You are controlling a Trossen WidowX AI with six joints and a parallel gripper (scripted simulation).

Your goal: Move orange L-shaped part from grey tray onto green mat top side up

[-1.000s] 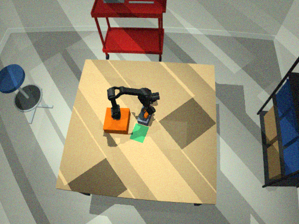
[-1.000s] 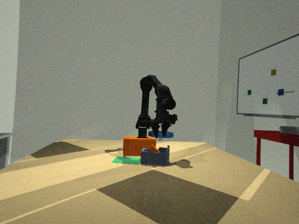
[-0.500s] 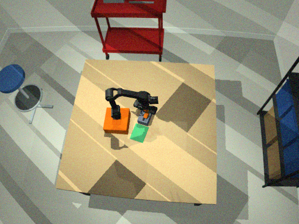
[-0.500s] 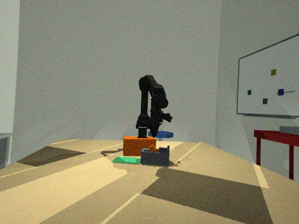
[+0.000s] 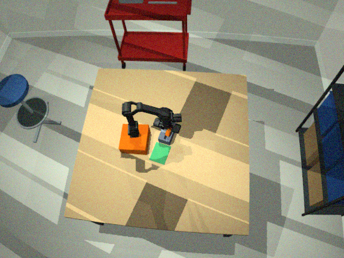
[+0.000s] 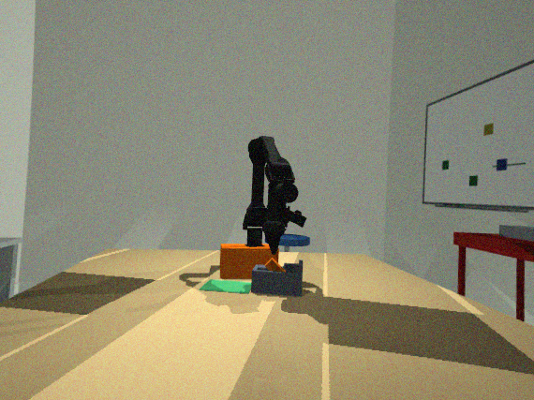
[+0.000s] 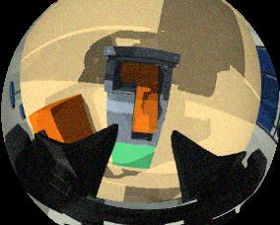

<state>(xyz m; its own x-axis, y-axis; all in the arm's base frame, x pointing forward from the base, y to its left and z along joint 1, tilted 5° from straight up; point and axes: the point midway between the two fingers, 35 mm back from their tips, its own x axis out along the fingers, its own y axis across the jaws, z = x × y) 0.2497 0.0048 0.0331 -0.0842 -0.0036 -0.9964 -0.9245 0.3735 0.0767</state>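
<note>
The orange L-shaped part is 8 cm below my gripper tip and 4 cm to the left of it. From my gripper tip the other things lie so: green mat 13 cm to the right, 13 cm below, 7 cm behind.
</note>
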